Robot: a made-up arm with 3 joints.
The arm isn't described. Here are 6 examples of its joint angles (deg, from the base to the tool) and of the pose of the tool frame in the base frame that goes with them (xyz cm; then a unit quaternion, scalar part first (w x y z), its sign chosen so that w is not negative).
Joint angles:
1: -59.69 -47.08 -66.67
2: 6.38 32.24 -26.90
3: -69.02 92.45 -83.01
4: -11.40 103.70 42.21
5: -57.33 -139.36 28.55
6: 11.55 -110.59 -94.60
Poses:
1: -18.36 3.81 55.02 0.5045 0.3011 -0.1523 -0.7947
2: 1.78 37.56 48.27 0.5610 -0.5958 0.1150 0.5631
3: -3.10 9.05 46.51 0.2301 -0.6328 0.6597 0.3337
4: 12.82 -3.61 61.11 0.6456 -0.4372 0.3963 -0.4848
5: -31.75 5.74 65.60 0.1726 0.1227 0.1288 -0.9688
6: -1.51 11.44 48.96 0.7766 0.3262 0.4521 -0.2934
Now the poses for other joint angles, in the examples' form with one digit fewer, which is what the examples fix.
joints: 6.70 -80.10 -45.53
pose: -21.3 15.8 45.4 0.299 0.470 0.467 -0.687
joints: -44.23 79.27 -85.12
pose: -6.2 16.6 44.5 0.265 -0.565 0.552 0.553
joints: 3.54 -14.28 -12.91
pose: -10.6 40.6 48.7 0.393 -0.627 -0.132 0.660
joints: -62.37 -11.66 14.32
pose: -2.5 20.5 33.1 0.172 -0.835 0.190 0.487
